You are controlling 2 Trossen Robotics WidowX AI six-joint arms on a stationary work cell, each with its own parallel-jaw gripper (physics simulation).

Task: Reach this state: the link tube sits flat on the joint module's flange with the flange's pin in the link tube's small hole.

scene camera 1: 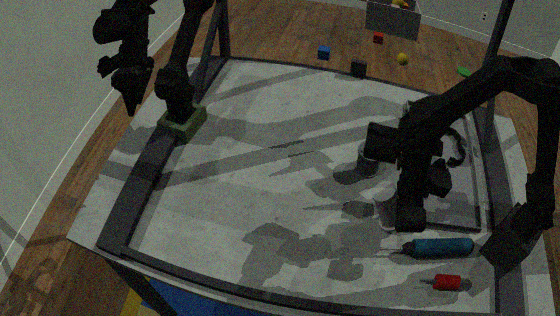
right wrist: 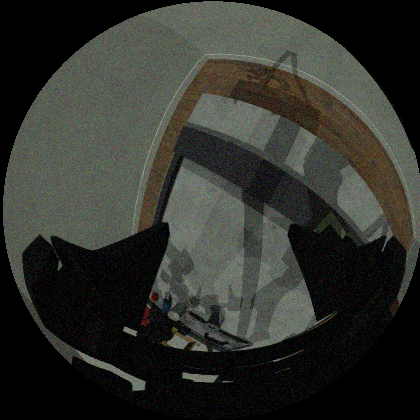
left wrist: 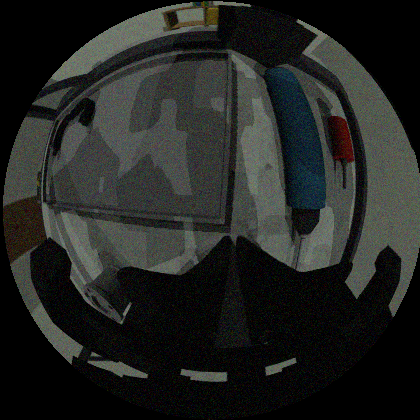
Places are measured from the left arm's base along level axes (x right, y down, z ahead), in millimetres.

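Pixels of known places: left gripper, fingertip midpoint: (left wrist: 232, 240); right gripper, fingertip midpoint: (scene camera 1: 135, 109) (right wrist: 231, 229); left arm's base, origin of the base link: (scene camera 1: 523, 227) (right wrist: 154, 324); right arm's base, origin of the base link: (scene camera 1: 180, 114).
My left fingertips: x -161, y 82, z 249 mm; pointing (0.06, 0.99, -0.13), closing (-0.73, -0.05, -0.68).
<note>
For each thing: its top centre in the pictures, then the offset to it from my left fingertips. "pt": a spot on its surface instead.
- pale link tube, middle of its top: (scene camera 1: 395, 190) (right wrist: 169, 318) dz +34, dx -30, dy -81 mm
- grey joint module, middle of its top: (left wrist: 99, 306) (scene camera 1: 371, 148) (right wrist: 211, 327) dz +170, dx +43, dy -30 mm
- framed grey tray, middle of its top: (left wrist: 77, 133) (scene camera 1: 444, 157) (right wrist: 208, 334) dz +53, dx +240, dy +18 mm
- black curved part, surface spot: (left wrist: 87, 111) pt dz +21, dx +255, dy +17 mm
- blue screwdriver, surface spot: (left wrist: 299, 145) (scene camera 1: 434, 238) pt dz -92, dx +15, dy -2 mm
- red screwdriver, middle of its top: (left wrist: 351, 151) (scene camera 1: 442, 278) dz -174, dx -40, dy -1 mm
- green block, middle of its top: (right wrist: 326, 244) (scene camera 1: 180, 114) dz +549, dx -252, dy -10 mm
The pale link tube (scene camera 1: 386, 212) stands upright on the table, partly hidden by my left arm. The grey joint module (scene camera 1: 368, 164) (left wrist: 106, 296) stands apart from it, farther back; its holed flange shows in the left wrist view, but I cannot make out the pin. My left gripper (left wrist: 232, 240) is shut on the link tube, with its fingers almost together at the tube's wall; the fingers hide most of the tube, and the arm hides them in the scene view. My right gripper (scene camera 1: 132, 111) (right wrist: 231, 229) is open and empty, high at the far left of the scene.
A framed grey tray (scene camera 1: 479, 212) (left wrist: 231, 150) lies beside the tube, with a black curved part (scene camera 1: 459, 146) (left wrist: 87, 111) on it. A blue screwdriver (scene camera 1: 442, 247) (left wrist: 299, 145) and a red screwdriver (scene camera 1: 446, 282) (left wrist: 341, 139) lie nearer the front edge. A green block (scene camera 1: 195, 125) is at the left frame bar.
</note>
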